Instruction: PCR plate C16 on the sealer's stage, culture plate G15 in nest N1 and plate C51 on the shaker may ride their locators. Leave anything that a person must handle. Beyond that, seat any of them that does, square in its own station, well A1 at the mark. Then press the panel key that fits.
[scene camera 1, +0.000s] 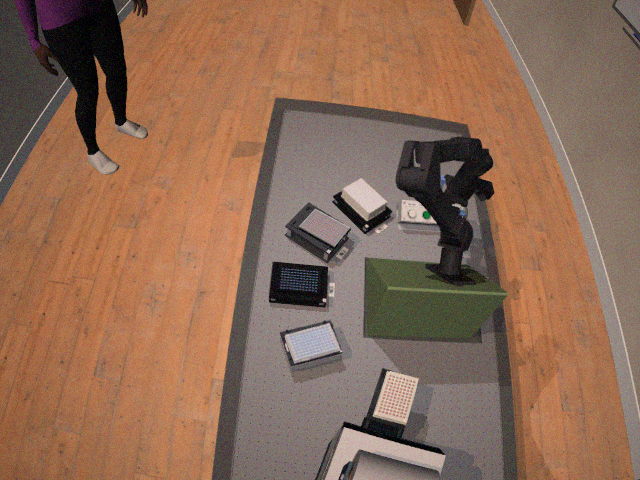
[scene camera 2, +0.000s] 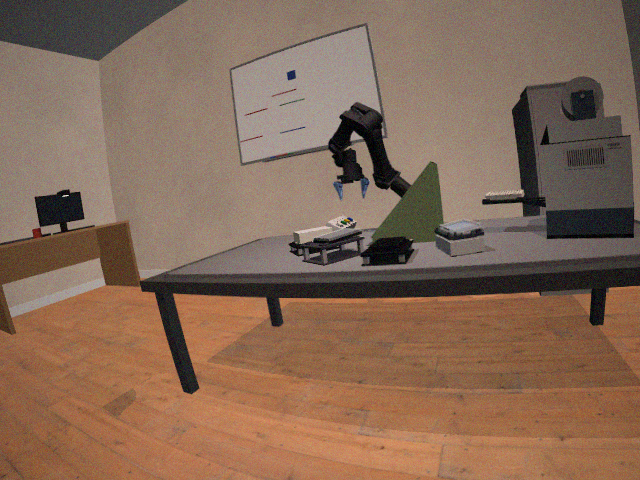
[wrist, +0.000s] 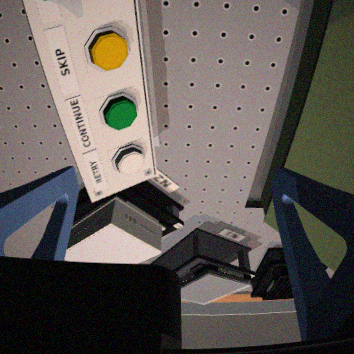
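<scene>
My gripper (scene camera 2: 352, 196) (wrist: 174, 177) is open and empty, high above the table near the key panel (scene camera 1: 419, 220) (scene camera 2: 336, 225) (wrist: 85, 80). In the wrist view its yellow SKIP key (wrist: 109, 51), green CONTINUE key (wrist: 120, 113) and white RETRY key (wrist: 130, 161) show. Plate G15 (scene camera 1: 324, 227) (scene camera 2: 338, 235) (wrist: 215, 287) lies on raised nest N1. Plate C51 (scene camera 1: 312, 343) (scene camera 2: 459, 227) lies on the shaker (scene camera 2: 465, 245). PCR plate C16 (scene camera 1: 397, 396) (scene camera 2: 504, 194) lies on the sealer's stage (scene camera 2: 527, 200). Small seating offsets and the A1 corners are too small to tell.
A white box-like block (scene camera 1: 363, 198) (scene camera 2: 311, 234) (wrist: 115, 242) sits on nest N2. A black nest with a dark plate (scene camera 1: 298, 280) (scene camera 2: 387, 249) stands between N1 and the shaker. The green wedge-shaped base (scene camera 1: 439, 310) (scene camera 2: 418, 211) and the sealer (scene camera 1: 392, 444) (scene camera 2: 589, 180) rise high. A person (scene camera 1: 87, 56) stands beyond the table.
</scene>
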